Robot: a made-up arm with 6 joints.
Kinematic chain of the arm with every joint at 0, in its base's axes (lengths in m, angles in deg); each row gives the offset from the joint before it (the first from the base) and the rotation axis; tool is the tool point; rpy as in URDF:
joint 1: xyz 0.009 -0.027 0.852 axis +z
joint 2: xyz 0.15 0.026 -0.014 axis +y
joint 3: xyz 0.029 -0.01 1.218 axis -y
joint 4: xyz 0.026 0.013 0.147 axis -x
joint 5: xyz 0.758 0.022 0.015 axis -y
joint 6: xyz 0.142 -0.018 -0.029 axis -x
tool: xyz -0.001 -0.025 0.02 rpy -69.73 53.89 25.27
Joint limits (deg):
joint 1: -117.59..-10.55
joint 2: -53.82..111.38
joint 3: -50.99..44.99
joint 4: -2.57..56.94
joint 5: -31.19..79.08
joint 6: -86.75..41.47
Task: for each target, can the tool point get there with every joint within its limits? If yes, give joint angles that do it. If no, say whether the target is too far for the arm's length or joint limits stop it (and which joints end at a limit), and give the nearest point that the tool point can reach.
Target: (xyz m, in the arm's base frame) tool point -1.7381 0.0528 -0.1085
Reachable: no: joint limits stop it (at a limit: joint 1, joint 4, joint 5, joint 6) | nearest point -0.3924 -0.6504 -0.1085 | short by 1.518 m
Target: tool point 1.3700 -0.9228 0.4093
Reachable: yes | joints -34.90 67.43 -16.37 24.49 45.20 -32.07
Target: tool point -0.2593 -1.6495 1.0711
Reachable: yes | joints -99.35 41.50 -12.58 33.22 0.04 -35.84
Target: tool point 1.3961 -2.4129 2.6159
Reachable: no: too far | nearest point 0.9550 -1.6541 2.0180 | short by 1.062 m
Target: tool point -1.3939 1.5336 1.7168
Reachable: no: joint limits stop it (at a limit: joint 2, joint 3, joint 5, joint 6) | nearest point -0.8184 0.8934 2.3330 | short by 1.059 m
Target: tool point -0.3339 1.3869 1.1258
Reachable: no: joint limits stop it (at a limit: joint 2, joint 3, joint 5, joint 6) | nearest point -0.2827 1.1757 2.3330 | short by 1.227 m
